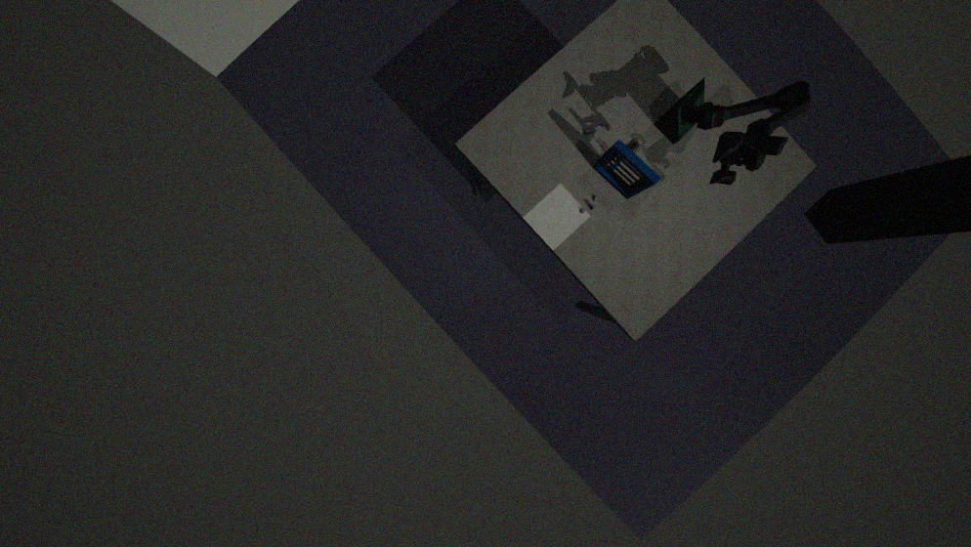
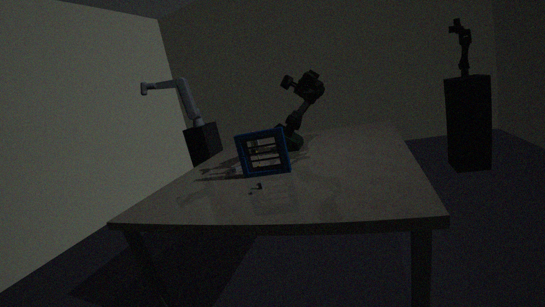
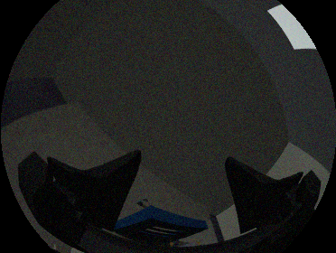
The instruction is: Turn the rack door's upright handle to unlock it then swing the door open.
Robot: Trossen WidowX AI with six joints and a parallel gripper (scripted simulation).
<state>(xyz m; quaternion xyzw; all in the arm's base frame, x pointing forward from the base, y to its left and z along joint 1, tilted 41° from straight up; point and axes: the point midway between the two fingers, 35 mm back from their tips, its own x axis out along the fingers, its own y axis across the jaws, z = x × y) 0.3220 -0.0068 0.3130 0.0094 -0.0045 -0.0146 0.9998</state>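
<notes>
The upright handle lies 10 mm behind my gripper tip, 260 mm to the right of it and 240 mm below it. Also, from my gripper tip: thin stick 40 mm behind, 430 mm to the right, 360 mm below.
</notes>
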